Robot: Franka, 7 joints.
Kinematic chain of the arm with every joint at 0, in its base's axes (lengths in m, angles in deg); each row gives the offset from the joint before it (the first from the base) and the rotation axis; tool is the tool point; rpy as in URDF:
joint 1: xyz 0 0 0.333 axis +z
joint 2: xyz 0 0 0 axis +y
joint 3: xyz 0 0 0.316 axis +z
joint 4: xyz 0.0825 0 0 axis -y
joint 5: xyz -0.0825 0 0.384 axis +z
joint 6: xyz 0 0 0 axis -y
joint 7: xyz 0.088 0 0 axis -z
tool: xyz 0 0 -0.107 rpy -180 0 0
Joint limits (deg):
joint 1: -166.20..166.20
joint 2: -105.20..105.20
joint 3: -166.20..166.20
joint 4: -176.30..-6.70
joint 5: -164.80..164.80
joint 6: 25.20..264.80
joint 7: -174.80..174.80
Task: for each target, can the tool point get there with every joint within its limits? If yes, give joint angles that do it. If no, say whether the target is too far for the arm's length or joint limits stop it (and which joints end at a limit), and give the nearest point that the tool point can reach.
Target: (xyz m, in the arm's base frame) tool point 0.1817 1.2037 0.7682
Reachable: no: too far | nearest point 0.1206 0.7988 0.6218 | short by 0.435 m
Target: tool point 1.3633 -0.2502 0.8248
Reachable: no: too far | nearest point 0.7952 -0.1459 0.6199 | short by 0.613 m
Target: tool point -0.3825 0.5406 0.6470
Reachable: yes | joints 121.67 36.71 19.05 -66.12 31.70 237.76 -88.13
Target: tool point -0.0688 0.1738 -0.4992
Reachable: no: joint limits stop it (at a limit: joint 2) | nearest point -0.0764 0.1931 -0.3553 | short by 0.145 m
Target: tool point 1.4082 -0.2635 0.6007
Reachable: no: too far | nearest point 0.8289 -0.1551 0.4906 | short by 0.600 m
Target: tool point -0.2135 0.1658 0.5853
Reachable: yes | joints 106.11 -70.70 27.33 -152.17 -1.23 118.56 -57.05
